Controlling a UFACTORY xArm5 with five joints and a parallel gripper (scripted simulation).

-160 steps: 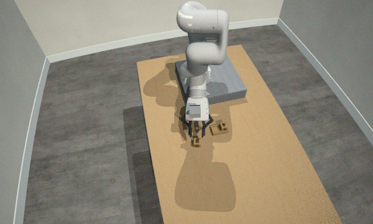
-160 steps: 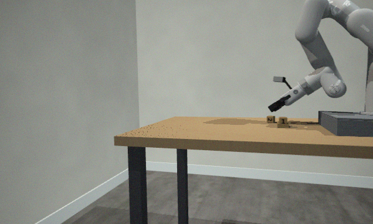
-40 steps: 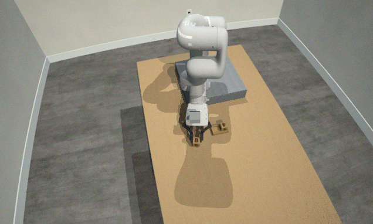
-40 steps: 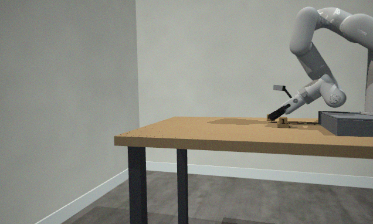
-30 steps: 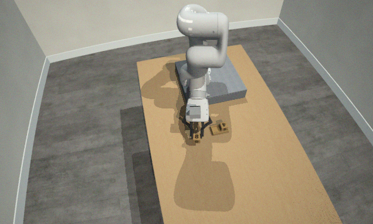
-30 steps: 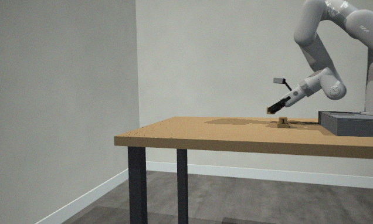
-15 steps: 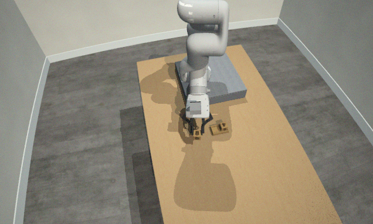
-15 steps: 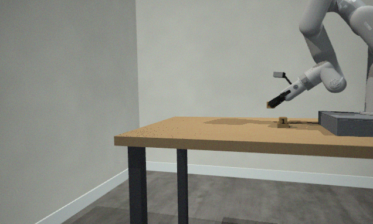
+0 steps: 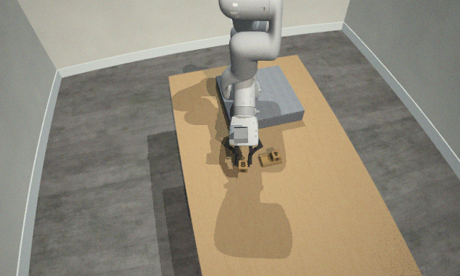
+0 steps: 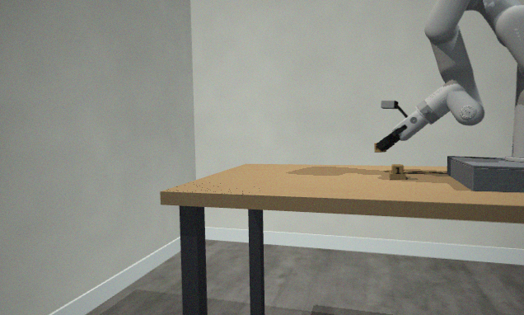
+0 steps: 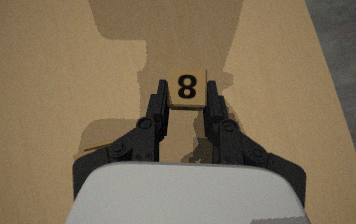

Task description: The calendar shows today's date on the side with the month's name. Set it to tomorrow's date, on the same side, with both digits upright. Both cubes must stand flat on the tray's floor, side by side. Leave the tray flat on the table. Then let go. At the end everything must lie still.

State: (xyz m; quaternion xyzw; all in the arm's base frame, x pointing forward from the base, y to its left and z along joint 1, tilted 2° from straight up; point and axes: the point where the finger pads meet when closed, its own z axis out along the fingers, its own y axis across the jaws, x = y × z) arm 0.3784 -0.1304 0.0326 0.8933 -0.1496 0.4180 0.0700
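The wooden cube lies 2 cm ahead of my hand, 1 cm to the right of it and 1 cm below it. Also, from my hand: wooden tray (12 cm to the left, 9 cm below, 3 cm behind).
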